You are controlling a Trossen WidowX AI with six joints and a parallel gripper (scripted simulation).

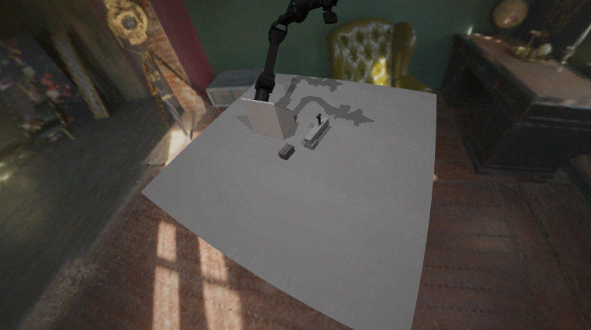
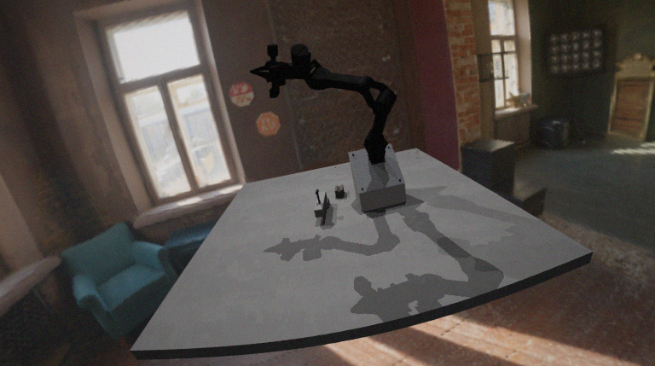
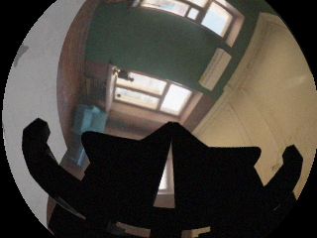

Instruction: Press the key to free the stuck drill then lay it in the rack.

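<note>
Now: gripper tip 15 cm past the drill, 11 cm to the left of it and 60 cm above it. Round my gripper tip: light-grey slotted block 14 cm behind, 9 cm to the right, 61 cm below; then dark ribbed block 24 cm behind, 24 cm to the right, 63 cm below.
</note>
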